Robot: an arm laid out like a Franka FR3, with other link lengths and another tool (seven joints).
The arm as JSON. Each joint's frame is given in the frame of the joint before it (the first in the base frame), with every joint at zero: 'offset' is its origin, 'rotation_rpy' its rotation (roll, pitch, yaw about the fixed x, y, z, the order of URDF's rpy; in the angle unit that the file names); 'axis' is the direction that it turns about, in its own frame. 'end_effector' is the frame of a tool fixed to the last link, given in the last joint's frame.
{
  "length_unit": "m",
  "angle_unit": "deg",
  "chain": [
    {
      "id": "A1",
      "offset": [
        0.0,
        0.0,
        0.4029
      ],
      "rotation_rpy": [
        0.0,
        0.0,
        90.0
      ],
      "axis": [
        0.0,
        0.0,
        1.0
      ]
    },
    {
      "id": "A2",
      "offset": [
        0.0,
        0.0,
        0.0
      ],
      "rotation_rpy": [
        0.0,
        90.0,
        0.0
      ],
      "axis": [
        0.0,
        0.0,
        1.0
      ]
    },
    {
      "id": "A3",
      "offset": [
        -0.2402,
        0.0,
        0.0
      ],
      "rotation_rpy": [
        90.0,
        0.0,
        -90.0
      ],
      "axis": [
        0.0,
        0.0,
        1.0
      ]
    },
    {
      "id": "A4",
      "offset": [
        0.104,
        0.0,
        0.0
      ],
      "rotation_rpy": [
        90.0,
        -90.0,
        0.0
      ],
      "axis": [
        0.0,
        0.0,
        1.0
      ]
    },
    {
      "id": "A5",
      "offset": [
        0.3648,
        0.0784,
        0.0
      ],
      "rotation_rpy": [
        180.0,
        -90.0,
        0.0
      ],
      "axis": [
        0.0,
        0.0,
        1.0
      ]
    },
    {
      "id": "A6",
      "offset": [
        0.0,
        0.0,
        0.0
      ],
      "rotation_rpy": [
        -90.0,
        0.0,
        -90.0
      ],
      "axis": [
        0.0,
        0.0,
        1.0
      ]
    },
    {
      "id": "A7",
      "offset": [
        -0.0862,
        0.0,
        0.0
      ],
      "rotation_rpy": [
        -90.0,
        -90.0,
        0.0
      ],
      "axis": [
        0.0,
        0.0,
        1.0
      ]
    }
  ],
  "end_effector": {
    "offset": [
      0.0,
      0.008,
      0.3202
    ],
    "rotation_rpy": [
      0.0,
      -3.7,
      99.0
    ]
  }
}
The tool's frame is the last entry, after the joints.
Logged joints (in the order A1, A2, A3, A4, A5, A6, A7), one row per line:
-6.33 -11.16 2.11 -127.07 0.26 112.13 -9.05
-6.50 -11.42 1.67 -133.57 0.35 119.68 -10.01
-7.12 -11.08 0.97 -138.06 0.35 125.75 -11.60
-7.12 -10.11 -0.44 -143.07 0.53 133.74 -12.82
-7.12 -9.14 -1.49 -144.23 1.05 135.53 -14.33
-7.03 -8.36 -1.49 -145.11 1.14 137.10 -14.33
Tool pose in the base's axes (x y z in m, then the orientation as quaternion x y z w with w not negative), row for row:
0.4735 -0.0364 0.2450 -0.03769 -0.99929 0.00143 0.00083
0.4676 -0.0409 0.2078 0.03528 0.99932 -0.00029 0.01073
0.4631 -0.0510 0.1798 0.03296 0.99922 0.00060 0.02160
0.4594 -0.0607 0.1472 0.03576 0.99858 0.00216 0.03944
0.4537 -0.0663 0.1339 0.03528 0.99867 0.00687 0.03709
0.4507 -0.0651 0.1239 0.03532 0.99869 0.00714 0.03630
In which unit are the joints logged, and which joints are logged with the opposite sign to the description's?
The joints are logged in degrees. Opposite sign: none.
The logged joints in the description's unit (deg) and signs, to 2 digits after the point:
-6.33 -11.16 2.11 -127.07 0.26 112.13 -9.05
-6.50 -11.42 1.67 -133.57 0.35 119.68 -10.01
-7.12 -11.08 0.97 -138.06 0.35 125.75 -11.60
-7.12 -10.11 -0.44 -143.07 0.53 133.74 -12.82
-7.12 -9.14 -1.49 -144.23 1.05 135.53 -14.33
-7.03 -8.36 -1.49 -145.11 1.14 137.10 -14.33

